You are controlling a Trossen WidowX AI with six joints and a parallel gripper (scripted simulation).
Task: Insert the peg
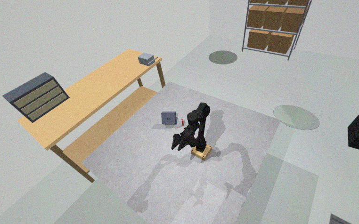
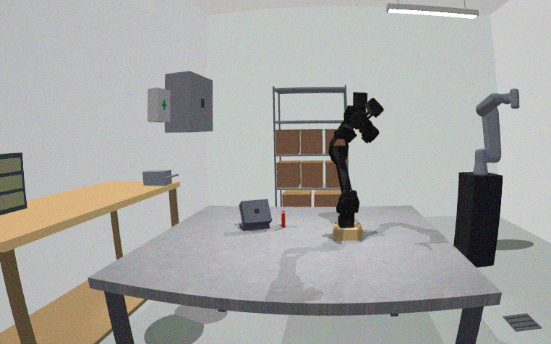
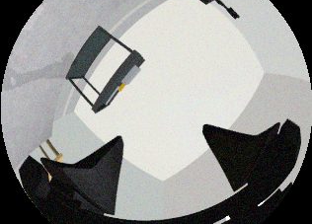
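The red peg is 29 cm ahead of my gripper tip, 49 cm to the right of it and 43 cm below it. From my gripper tip the other things lie so: sloped panel: 42 cm ahead, 46 cm to the right, 40 cm below.
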